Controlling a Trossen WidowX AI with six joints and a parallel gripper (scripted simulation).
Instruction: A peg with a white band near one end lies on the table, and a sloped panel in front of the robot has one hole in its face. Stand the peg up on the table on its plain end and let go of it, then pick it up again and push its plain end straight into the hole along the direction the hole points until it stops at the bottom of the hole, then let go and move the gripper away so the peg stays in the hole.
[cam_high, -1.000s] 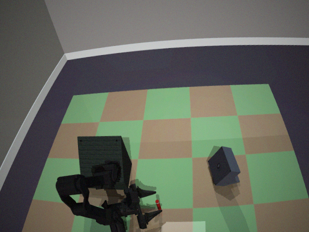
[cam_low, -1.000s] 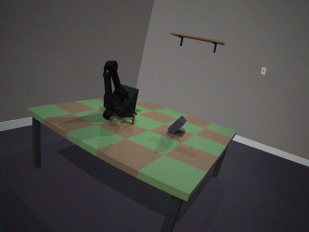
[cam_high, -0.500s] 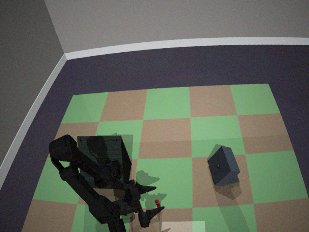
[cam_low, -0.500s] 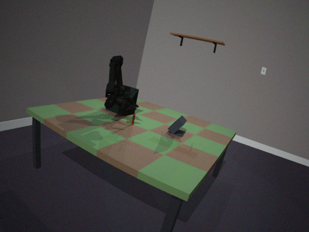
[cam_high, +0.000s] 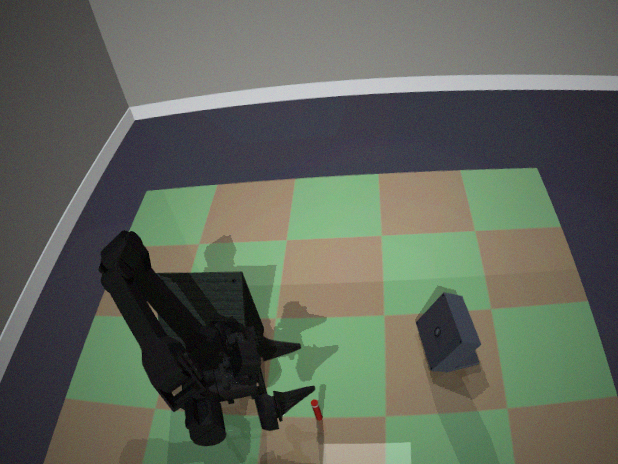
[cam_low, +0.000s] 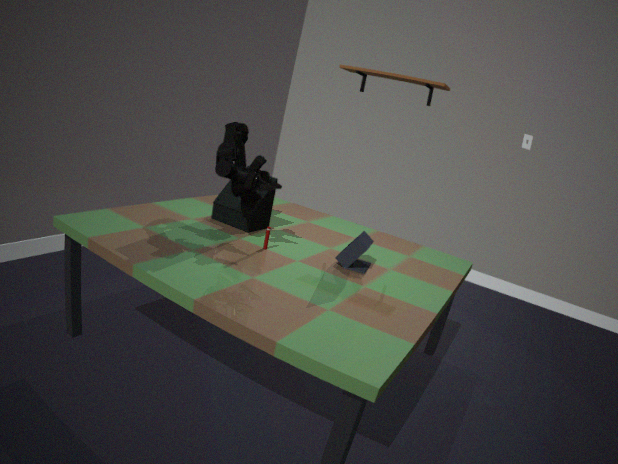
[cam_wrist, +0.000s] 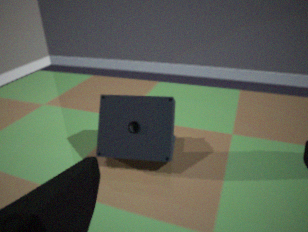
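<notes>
The red peg is 1 cm behind my gripper tip and 17 cm below it. Also, from my gripper tip: dark sloped panel (26 cm ahead, 16 cm to the left, 17 cm below).
</notes>
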